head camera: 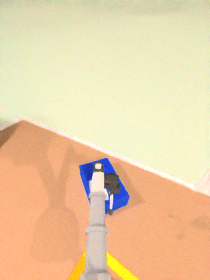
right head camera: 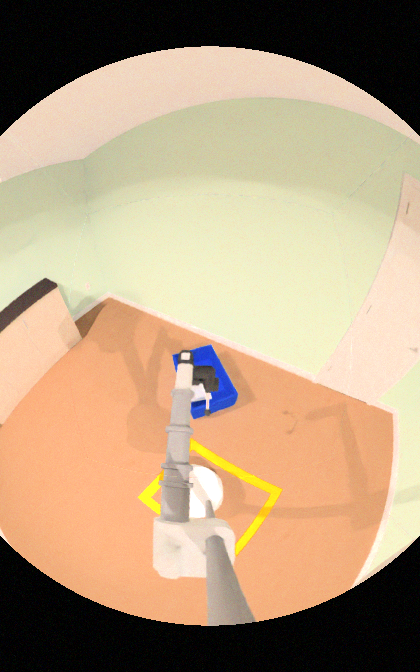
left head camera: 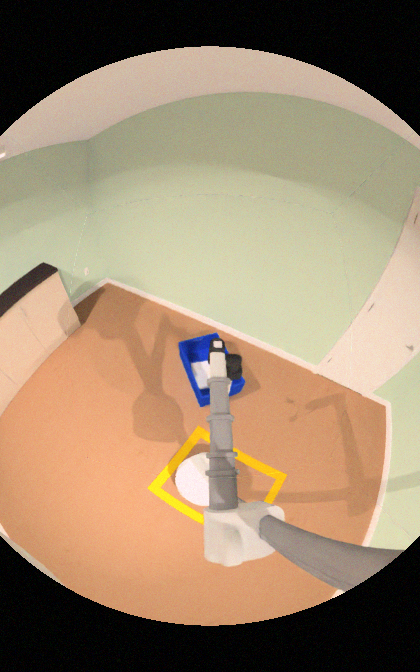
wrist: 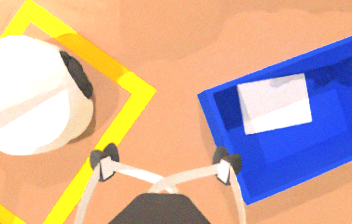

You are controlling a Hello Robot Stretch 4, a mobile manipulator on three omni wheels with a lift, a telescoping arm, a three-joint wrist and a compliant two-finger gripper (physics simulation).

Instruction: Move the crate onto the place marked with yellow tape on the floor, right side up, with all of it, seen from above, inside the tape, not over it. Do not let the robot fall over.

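Places are measured from the robot's base along level axes (x ahead, y left, z up), in millimetres.
Where they show: gripper, fingertip midpoint: (head camera: pixel 109 203) (wrist: pixel 166 156); robot's base, origin of the base link: (left head camera: pixel 203 477).
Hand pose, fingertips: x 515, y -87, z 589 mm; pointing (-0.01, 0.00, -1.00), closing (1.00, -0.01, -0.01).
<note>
Things, the pixels of their centre, and the offset from my fingertips. "spot": a spot on its surface instead.
- blue crate, body centre: (wrist: pixel 291 114) (left head camera: pixel 208 367) (head camera: pixel 101 184) dx +461, dy +42, dz -508 mm
- white patch, surface spot: (wrist: pixel 275 105) (left head camera: pixel 204 373) spot: dx +437, dy +78, dz -590 mm
The blue crate (head camera: pixel 121 200) (left head camera: pixel 188 362) (right head camera: pixel 226 384) (wrist: pixel 300 146) stands upright on the floor outside the tape, near the back wall. A white patch (left head camera: pixel 201 374) (wrist: pixel 275 105) lies inside it. The yellow tape (head camera: pixel 120 265) (left head camera: pixel 260 464) (right head camera: pixel 235 468) (wrist: pixel 143 91) forms a four-sided outline on the nearer side of the crate. My gripper (wrist: pixel 166 156) is open and empty, its fingers spread. In the wrist view one fingertip overlaps the crate's near end wall and the other overlaps the tape. In the head views the arm and wrist hide part of the crate.
My white round base (left head camera: pixel 191 480) (right head camera: pixel 207 490) (wrist: pixel 40 100) overlaps the taped area in these views. The green wall (head camera: pixel 110 85) (left head camera: pixel 240 250) rises close behind the crate. A cabinet with a dark top (left head camera: pixel 30 287) stands at the left, and a pale door (left head camera: pixel 380 320) is at the right.
</note>
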